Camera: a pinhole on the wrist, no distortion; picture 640 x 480 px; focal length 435.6 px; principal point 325.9 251.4 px. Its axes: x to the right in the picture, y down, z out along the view. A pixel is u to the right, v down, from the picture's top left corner.
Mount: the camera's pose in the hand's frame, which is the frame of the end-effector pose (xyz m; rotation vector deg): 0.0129 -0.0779 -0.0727 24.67 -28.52 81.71
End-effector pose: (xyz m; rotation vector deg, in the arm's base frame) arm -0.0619 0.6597 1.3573 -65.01 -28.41 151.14
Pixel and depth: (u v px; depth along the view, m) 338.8 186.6 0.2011
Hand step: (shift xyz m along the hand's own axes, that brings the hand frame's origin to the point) 0.0294 -0.1890 0.0969
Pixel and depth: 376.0 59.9 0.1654
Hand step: 0.0754 -0.1625 0.0754
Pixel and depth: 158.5 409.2 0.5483
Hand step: -0.2379 -0.5390 0.2574
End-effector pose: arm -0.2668 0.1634 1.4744 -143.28 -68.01 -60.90
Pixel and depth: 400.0 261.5 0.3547
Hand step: -0.0149 -0.2268 0.2538
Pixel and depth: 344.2 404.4 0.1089
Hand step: -0.0322 -0.1315 0.0192
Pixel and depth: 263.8 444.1 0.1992
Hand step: -0.0905 -0.2043 0.0743
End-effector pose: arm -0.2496 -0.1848 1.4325 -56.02 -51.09 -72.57
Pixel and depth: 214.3 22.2 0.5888
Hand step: 0.2697 -0.5637 0.3316
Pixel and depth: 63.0 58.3 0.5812
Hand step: 0.2033 -0.7184 0.2115
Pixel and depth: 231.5 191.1 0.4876
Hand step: 0.0389 -0.4454 0.2704
